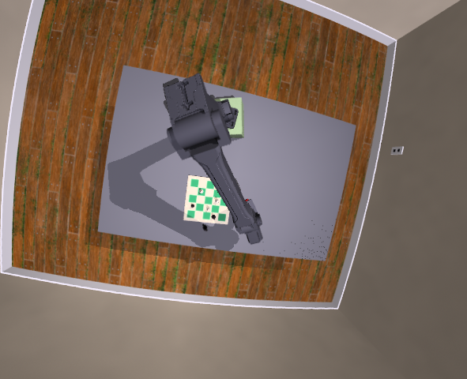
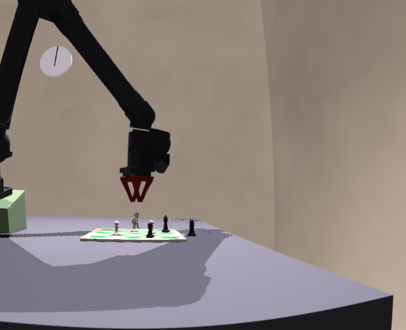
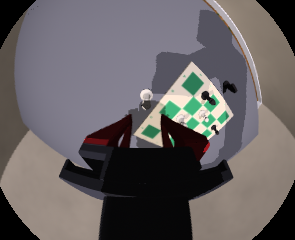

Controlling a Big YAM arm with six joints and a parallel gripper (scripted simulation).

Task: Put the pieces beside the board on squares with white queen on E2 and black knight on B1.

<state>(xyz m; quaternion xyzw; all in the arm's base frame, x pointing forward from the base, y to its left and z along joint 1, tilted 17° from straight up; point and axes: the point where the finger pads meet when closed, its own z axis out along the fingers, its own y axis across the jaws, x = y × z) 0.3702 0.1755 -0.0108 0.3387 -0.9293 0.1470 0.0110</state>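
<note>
The green-and-cream chessboard is 140 mm to the right of my hand, 90 mm below it and 20 mm ahead of it.
</note>
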